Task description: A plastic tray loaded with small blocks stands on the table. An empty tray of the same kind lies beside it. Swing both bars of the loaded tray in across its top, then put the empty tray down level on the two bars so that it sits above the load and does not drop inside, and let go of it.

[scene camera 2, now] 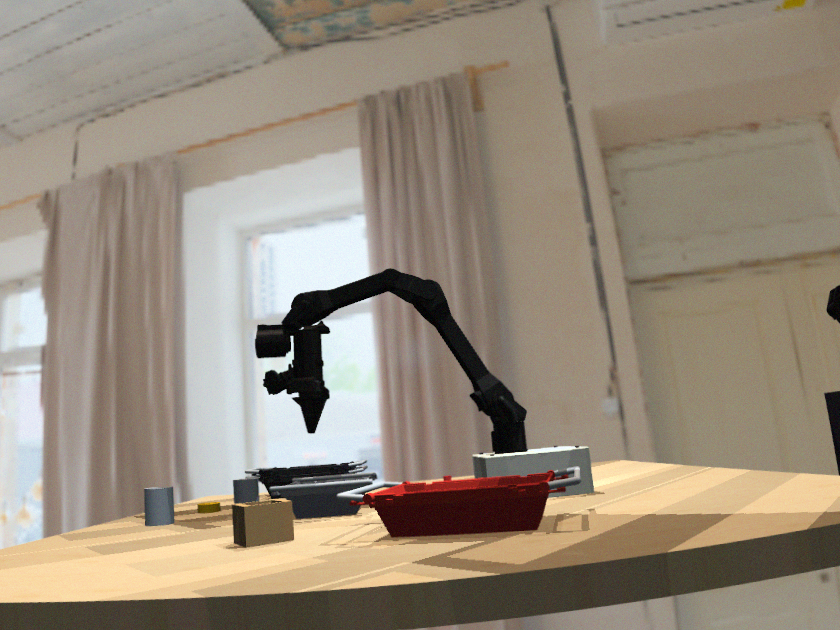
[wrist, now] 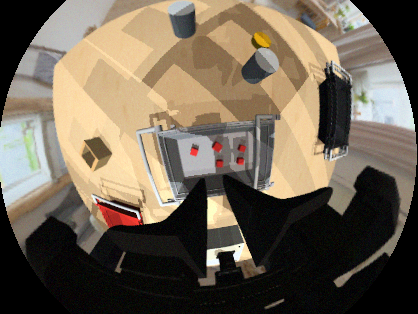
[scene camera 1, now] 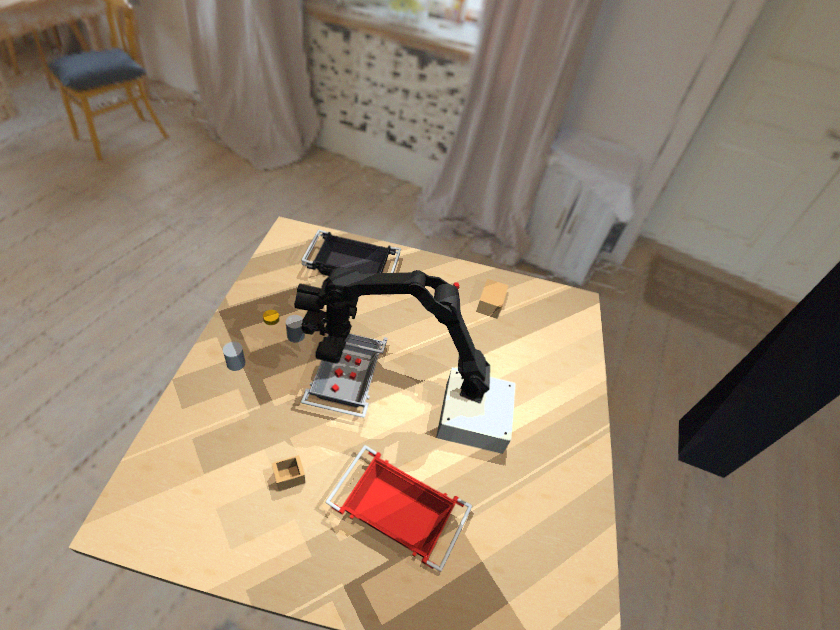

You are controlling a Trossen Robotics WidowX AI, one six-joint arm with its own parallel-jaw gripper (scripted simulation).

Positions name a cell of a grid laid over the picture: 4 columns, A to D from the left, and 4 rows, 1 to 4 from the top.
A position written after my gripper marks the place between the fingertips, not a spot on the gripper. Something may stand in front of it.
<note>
I see my gripper (scene camera 2: B3), a red tray (scene camera 2: C4), a tan block (scene camera 1: C2) and a small box (scene camera 2: B4).
The red tray is seen too in scene camera 1 (scene camera 1: B4). The small box shows as well in the wrist view (wrist: A2) and in scene camera 1 (scene camera 1: B4). My gripper also shows in the wrist view (wrist: C3) and in scene camera 1 (scene camera 1: B3). The wrist view does not show the tan block, which is hidden by my gripper.
</note>
